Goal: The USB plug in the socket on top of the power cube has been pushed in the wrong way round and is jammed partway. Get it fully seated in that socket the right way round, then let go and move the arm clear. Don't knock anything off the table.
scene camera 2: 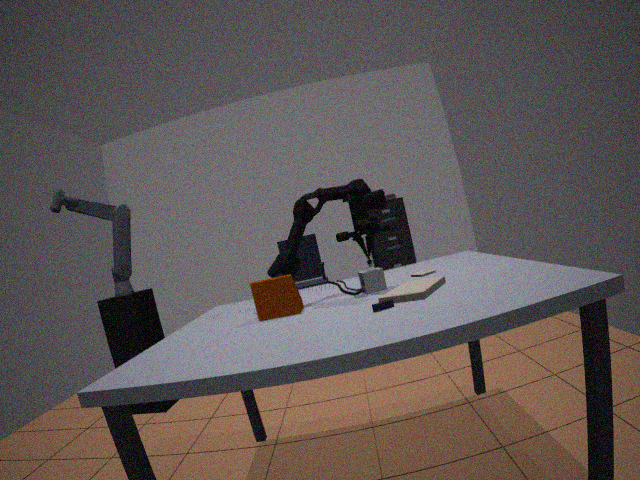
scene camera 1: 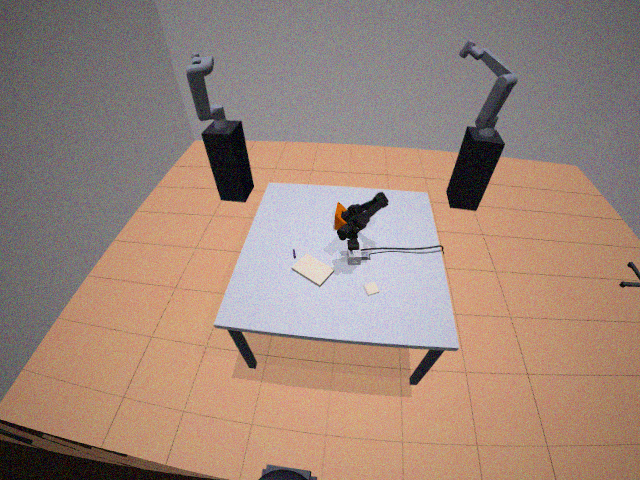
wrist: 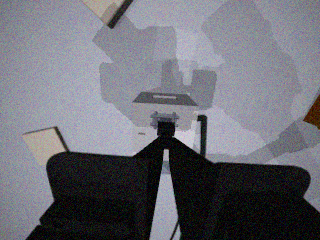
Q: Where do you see a tan board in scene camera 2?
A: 420, 289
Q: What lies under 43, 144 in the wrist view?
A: A tan pad.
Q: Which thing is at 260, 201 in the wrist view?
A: The gripper.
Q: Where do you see a tan board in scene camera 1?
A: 312, 269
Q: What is the gripper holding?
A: A dark USB plug.
